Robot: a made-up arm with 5 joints.
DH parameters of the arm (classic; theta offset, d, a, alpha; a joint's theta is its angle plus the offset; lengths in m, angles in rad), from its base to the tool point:
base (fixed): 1.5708 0.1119 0 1.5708
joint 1: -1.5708 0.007 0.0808 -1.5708
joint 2: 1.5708 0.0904 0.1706 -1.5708
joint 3: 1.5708 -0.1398 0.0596 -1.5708
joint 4: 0 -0.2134 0.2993 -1.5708
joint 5: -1.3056 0 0.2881 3.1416
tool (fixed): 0.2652 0.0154 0 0
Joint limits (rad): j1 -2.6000..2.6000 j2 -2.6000..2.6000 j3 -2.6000..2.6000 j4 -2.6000..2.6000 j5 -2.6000..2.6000
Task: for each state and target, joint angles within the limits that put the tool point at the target. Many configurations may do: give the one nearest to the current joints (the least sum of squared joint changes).
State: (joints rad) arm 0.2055 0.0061 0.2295 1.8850 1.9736
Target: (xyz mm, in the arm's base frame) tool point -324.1 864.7 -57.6
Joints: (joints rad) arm 1.0237 -0.2961 -0.1101 2.0542 1.9442
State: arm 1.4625 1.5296 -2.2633 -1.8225 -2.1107
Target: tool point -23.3 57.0 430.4
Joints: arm 1.0901 2.2190 -1.9758 -1.7430 -1.8567
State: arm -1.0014 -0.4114 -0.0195 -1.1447 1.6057
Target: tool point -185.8 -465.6 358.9
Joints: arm -0.5269 -0.5032 0.4351 -0.4816 1.3712
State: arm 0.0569 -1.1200 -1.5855 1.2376 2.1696
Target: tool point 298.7 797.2 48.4
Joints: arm 0.6272 -0.8899 -1.9239 1.3254 2.6000
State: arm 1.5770 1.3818 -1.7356 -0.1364 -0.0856
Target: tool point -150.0 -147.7 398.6
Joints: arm 0.9865 1.3451 -2.0787 -0.3067 -0.7074
